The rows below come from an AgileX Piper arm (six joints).
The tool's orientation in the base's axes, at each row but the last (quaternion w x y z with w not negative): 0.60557, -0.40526, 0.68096, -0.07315; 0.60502, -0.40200, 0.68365, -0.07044; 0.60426, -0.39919, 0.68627, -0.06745; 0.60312, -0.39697, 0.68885, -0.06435; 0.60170, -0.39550, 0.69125, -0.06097
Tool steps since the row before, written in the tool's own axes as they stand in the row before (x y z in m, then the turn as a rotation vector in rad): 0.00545, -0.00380, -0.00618, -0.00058, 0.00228, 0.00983; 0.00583, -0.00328, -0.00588, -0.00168, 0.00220, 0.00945; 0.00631, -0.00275, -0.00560, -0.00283, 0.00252, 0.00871; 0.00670, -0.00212, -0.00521, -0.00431, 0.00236, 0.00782; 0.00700, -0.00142, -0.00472, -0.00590, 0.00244, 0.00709
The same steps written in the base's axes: -0.00337, -0.00842, -0.00035, 0.00760, 0.00572, -0.00342; -0.00335, -0.00818, -0.00106, 0.00724, 0.00622, -0.00243; -0.00335, -0.00800, -0.00185, 0.00638, 0.00687, -0.00152; -0.00331, -0.00765, -0.00265, 0.00561, 0.00734, -0.00004; -0.00322, -0.00715, -0.00342, 0.00487, 0.00809, 0.00135
